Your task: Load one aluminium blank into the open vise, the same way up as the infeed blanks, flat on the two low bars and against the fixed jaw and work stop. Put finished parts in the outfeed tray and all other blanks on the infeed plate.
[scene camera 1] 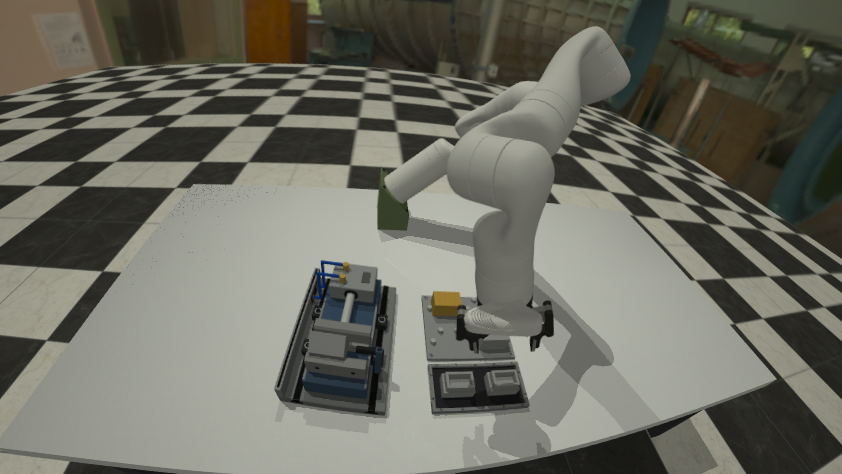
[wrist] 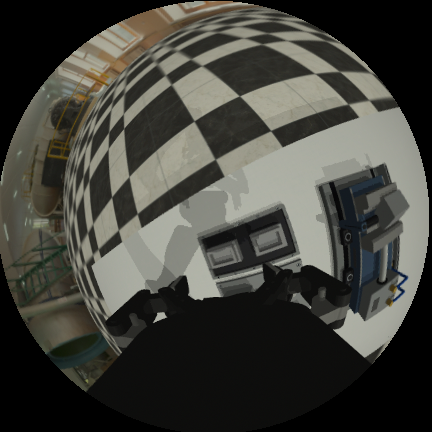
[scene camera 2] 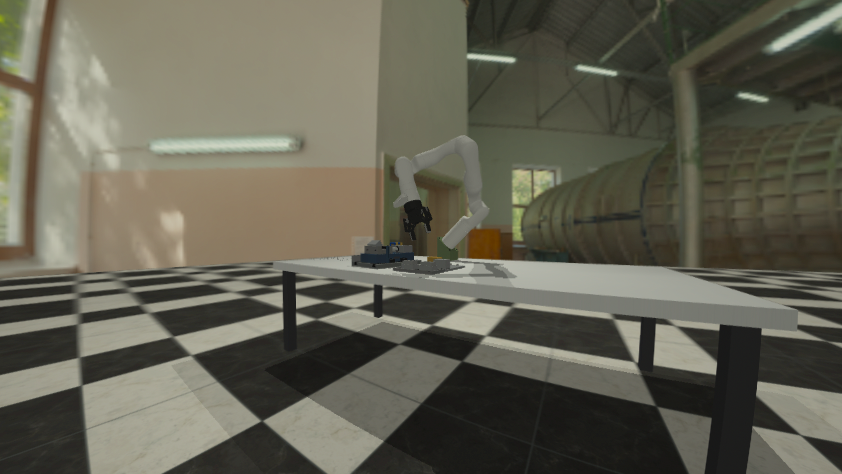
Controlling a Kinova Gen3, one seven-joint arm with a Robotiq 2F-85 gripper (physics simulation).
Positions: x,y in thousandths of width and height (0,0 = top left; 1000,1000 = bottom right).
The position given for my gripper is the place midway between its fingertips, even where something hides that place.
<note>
My gripper (scene camera 1: 599,735) is open and holds nothing. I also see an outfeed tray (scene camera 1: 571,843), a grey infeed plate (wrist: 594,647) and a vise base (scene camera 1: 381,824).
My gripper also shows in the wrist view (wrist: 520,645). The outfeed tray shows as well in the wrist view (wrist: 557,538). The vise base also shows in the wrist view (wrist: 858,619).
</note>
